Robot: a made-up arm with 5 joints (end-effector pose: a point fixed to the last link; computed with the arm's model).
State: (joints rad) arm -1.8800 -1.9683 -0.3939 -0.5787 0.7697
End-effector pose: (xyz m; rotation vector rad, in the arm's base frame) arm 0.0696 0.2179 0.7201 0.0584 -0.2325 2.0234
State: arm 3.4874 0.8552 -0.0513 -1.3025 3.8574
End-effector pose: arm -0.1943 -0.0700 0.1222 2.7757 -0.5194 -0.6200
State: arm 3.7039 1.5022 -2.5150 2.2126 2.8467
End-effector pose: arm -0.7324 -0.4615 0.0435 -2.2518 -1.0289 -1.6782
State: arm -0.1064 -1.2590 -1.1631 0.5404 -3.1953
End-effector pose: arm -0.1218 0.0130 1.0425 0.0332 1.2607 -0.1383
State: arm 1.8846 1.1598 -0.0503 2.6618 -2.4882
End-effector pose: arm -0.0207 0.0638 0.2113 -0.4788 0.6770 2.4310
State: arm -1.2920 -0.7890 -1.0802 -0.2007 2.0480
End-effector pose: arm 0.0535 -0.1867 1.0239 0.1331 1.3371 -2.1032
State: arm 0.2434 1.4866 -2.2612 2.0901 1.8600
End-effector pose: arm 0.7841 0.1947 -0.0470 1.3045 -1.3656 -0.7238
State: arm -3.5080 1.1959 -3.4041 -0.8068 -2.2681
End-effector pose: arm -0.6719 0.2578 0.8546 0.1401 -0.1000 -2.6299
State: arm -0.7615 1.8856 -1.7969 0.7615 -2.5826
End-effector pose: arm 0.3248 -0.3097 -0.4523 -1.4067 -1.8116 -0.1049
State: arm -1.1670 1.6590 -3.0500 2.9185 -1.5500
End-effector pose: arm 0.3367 -0.7881 0.1711 -1.5942 -0.3091 0.3277
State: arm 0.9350 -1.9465 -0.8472 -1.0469 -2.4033
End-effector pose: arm -0.2797 -0.3790 0.7403 0.0770 -0.7806 1.5977
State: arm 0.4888 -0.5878 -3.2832 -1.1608 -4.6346
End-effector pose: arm -0.5468 -0.2908 0.9585 1.6303 -1.0679 -0.6777
